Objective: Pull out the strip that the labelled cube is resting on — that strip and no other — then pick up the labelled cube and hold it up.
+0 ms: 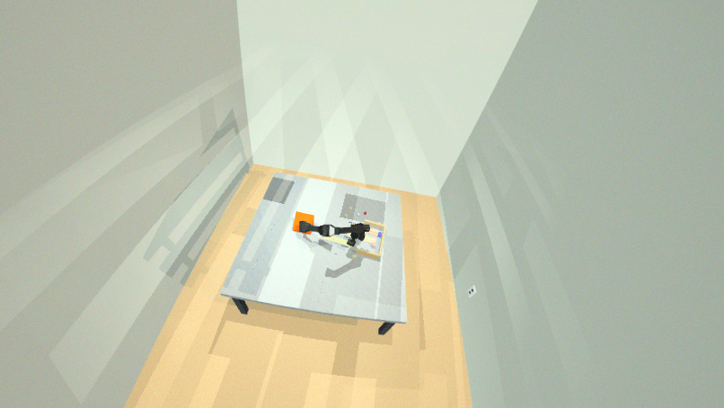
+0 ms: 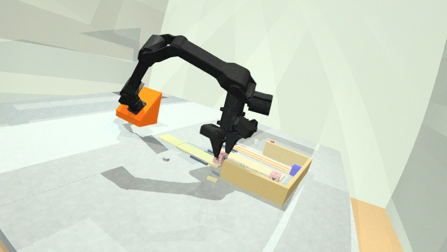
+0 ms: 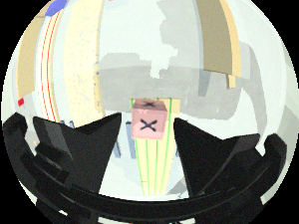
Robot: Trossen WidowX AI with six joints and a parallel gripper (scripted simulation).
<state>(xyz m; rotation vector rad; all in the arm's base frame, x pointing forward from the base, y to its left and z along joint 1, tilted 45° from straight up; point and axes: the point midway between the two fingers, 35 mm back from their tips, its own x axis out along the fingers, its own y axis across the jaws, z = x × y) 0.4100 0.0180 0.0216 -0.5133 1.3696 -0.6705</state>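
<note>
Right now my gripper tip is 110 mm past the strip, 20 mm above it and 10 mm to the left of it. Also, from my gripper tip: grey disc: 130 mm to the right, 100 mm behind, 20 mm below; then tan block: 110 mm to the right, 40 mm ahead, 20 mm below.
</note>
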